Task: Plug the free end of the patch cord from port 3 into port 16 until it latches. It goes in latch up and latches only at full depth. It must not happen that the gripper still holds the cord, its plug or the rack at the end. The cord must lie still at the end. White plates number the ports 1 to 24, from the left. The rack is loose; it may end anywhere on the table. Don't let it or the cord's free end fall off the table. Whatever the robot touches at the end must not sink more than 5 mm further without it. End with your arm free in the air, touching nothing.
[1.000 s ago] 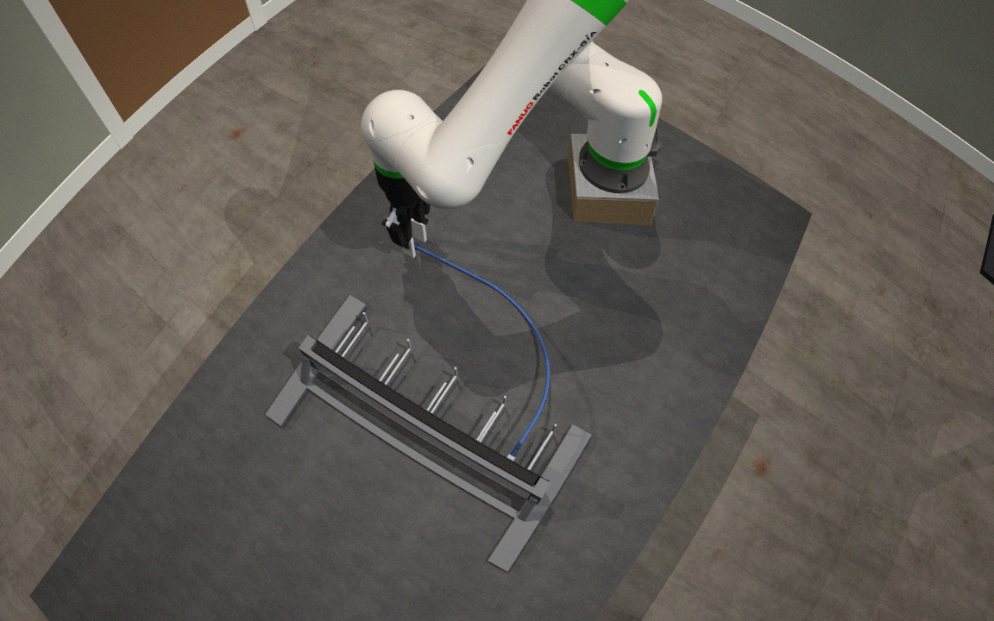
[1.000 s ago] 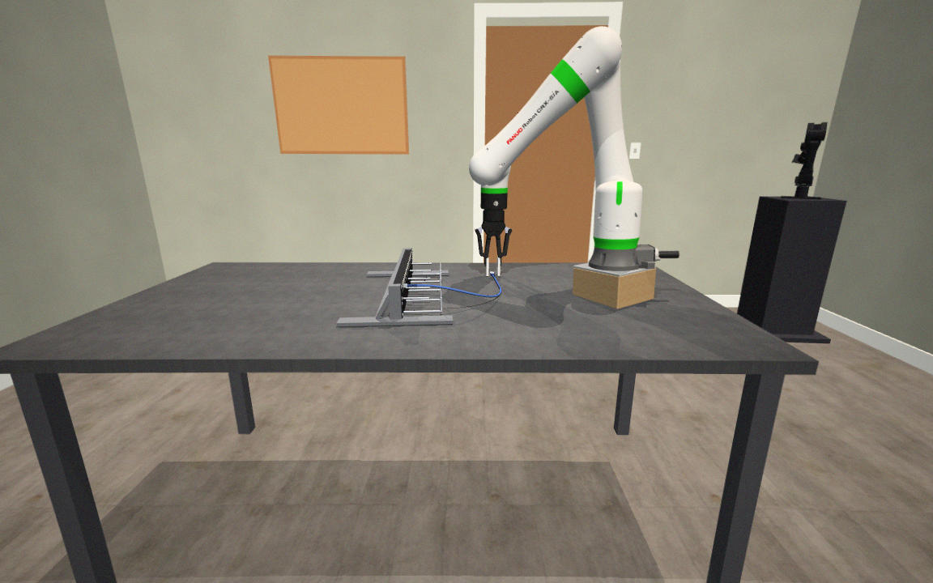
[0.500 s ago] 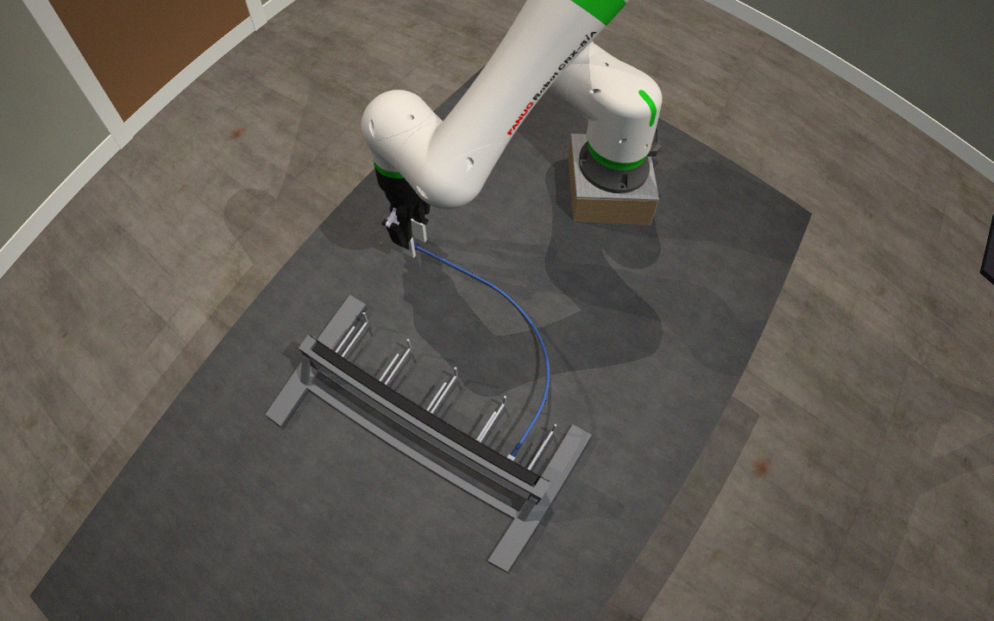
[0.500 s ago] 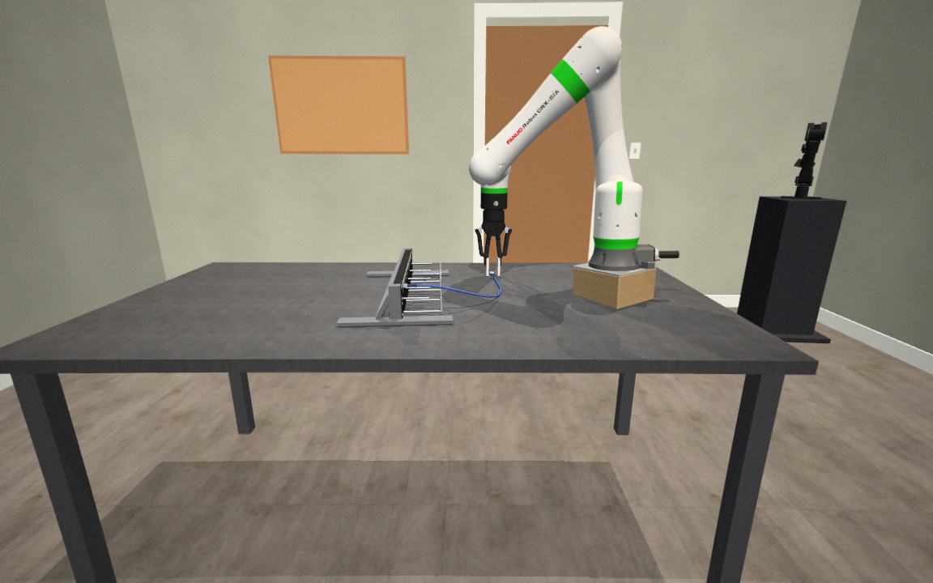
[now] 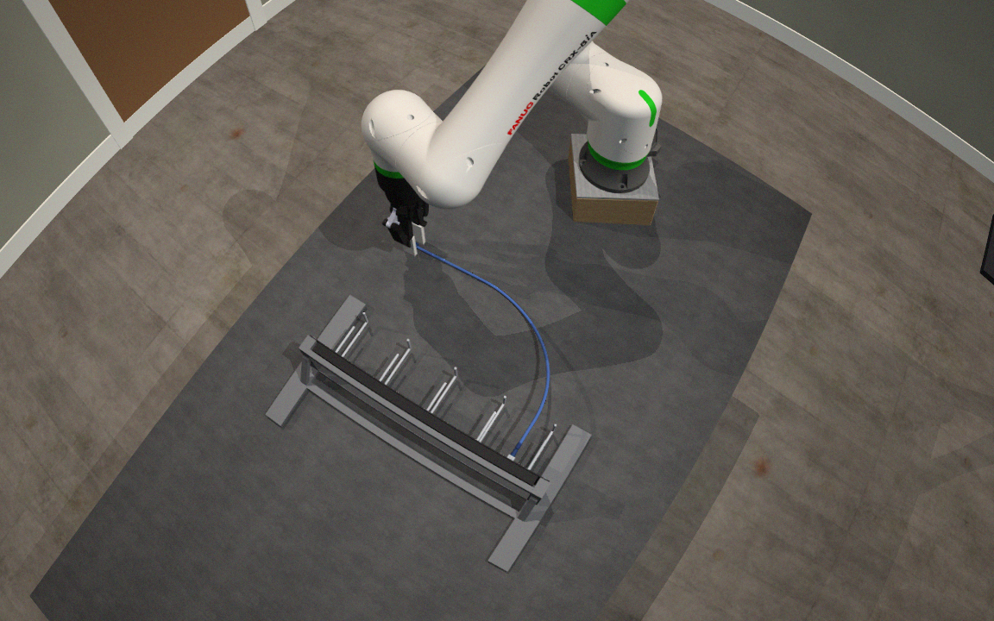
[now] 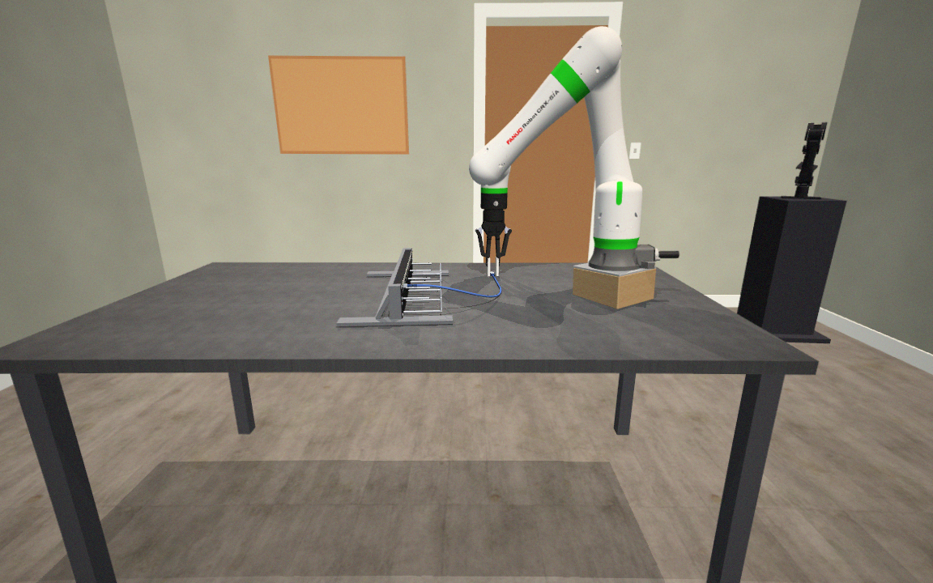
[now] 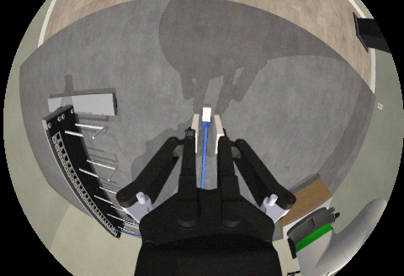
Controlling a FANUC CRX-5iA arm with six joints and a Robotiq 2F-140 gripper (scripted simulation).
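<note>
Now: hand 30 mm above the plug and 10 mm to the left of it.
</note>
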